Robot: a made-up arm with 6 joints. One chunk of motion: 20 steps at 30 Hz.
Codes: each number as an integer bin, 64 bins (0 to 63) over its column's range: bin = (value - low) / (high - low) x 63, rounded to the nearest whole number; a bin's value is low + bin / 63 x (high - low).
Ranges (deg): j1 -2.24..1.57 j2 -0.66..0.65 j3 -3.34..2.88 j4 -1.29..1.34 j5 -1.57..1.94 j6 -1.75..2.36
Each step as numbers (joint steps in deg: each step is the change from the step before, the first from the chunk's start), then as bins.
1 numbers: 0.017 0.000 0.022 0.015 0.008 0.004
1 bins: 37 32 34 31 28 27
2 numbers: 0.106 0.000 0.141 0.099 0.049 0.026
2 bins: 39 32 35 33 29 27
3 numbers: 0.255 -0.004 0.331 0.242 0.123 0.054
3 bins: 41 32 37 37 30 28
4 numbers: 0.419 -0.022 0.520 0.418 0.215 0.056
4 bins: 44 31 39 41 32 28
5 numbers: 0.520 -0.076 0.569 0.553 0.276 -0.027
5 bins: 46 28 40 44 33 26
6 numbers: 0.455 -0.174 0.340 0.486 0.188 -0.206
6 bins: 45 23 37 43 32 24
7 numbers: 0.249 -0.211 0.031 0.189 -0.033 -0.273
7 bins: 41 22 34 35 28 23
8 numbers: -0.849 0.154 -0.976 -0.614 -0.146 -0.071
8 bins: 23 39 24 16 26 26
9 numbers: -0.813 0.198 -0.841 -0.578 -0.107 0.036
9 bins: 24 41 25 17 26 27
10 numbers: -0.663 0.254 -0.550 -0.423 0.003 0.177
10 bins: 26 44 28 21 28 30
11 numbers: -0.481 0.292 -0.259 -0.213 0.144 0.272
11 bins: 29 46 31 26 31 31
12 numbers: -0.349 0.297 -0.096 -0.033 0.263 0.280
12 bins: 31 46 33 30 33 31
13 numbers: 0.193 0.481 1.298 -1.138 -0.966 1.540
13 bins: 40 55 47 4 11 50
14 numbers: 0.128 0.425 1.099 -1.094 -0.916 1.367
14 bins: 39 52 45 5 12 48
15 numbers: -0.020 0.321 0.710 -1.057 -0.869 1.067
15 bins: 37 47 41 6 13 43
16 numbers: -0.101 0.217 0.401 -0.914 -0.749 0.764
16 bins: 35 42 38 9 15 39
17 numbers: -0.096 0.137 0.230 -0.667 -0.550 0.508
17 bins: 35 38 36 15 18 35
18 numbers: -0.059 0.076 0.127 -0.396 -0.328 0.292
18 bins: 36 35 35 21 22 31
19 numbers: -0.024 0.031 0.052 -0.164 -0.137 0.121
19 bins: 37 33 34 27 26 29
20 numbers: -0.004 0.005 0.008 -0.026 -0.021 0.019
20 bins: 37 32 34 30 28 27
